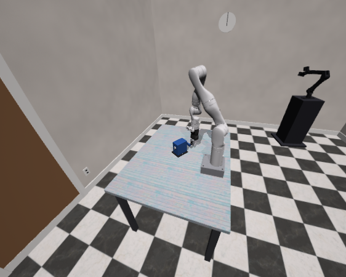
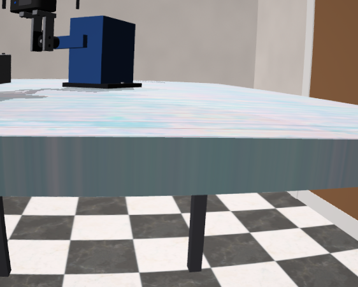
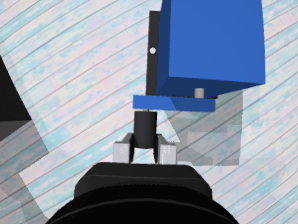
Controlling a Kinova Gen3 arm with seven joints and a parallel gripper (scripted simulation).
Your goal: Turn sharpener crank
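My gripper is now 10 mm short of the black handle and 10 mm to the right of it. Also, from my hand: crank: 20 mm ahead, 10 mm to the left.
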